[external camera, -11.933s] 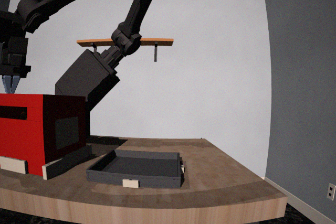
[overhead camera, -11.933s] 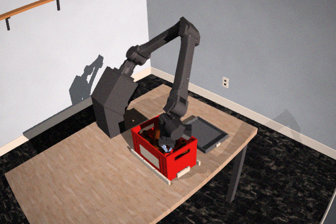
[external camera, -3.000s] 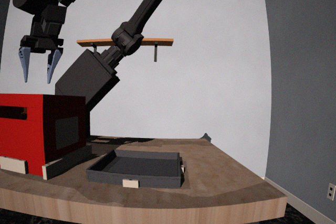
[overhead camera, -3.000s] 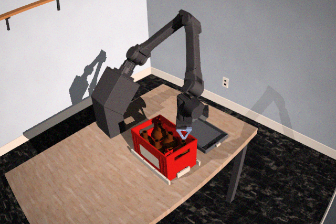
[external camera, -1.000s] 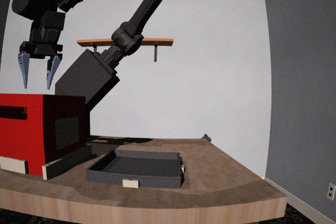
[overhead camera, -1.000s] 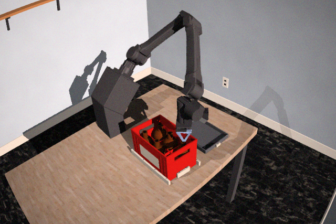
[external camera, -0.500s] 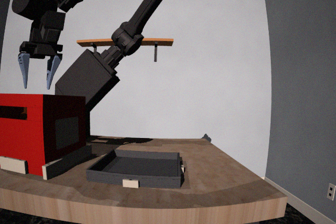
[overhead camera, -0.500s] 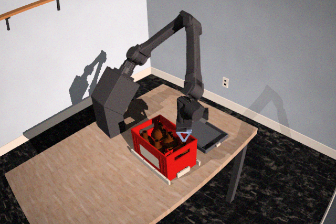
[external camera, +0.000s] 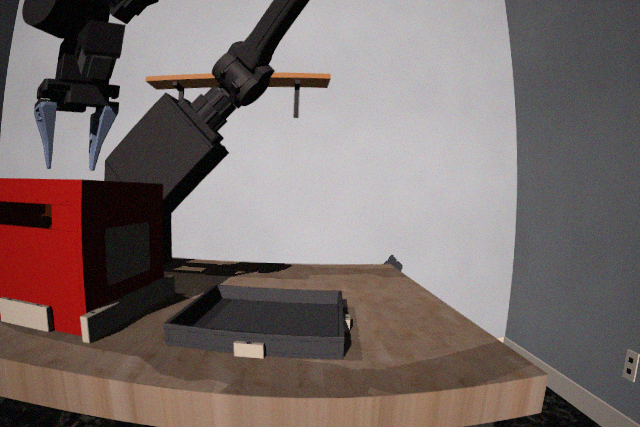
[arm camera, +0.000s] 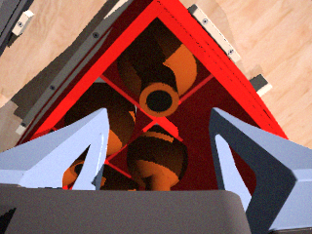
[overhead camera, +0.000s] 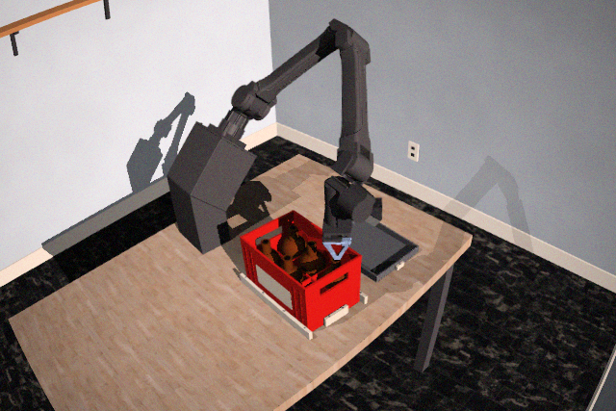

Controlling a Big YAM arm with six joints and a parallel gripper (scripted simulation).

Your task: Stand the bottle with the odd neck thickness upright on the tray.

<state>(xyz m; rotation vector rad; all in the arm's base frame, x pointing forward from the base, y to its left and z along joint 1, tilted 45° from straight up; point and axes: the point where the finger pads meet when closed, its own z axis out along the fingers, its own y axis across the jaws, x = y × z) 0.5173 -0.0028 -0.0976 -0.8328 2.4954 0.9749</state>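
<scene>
Now: the red crate 110 mm below my hand, 100 mm behind it and 40 mm to the right of it. The rest, counted from my hand: dark grey tray: 240 mm to the left, 180 mm below, 80 mm behind.
</scene>
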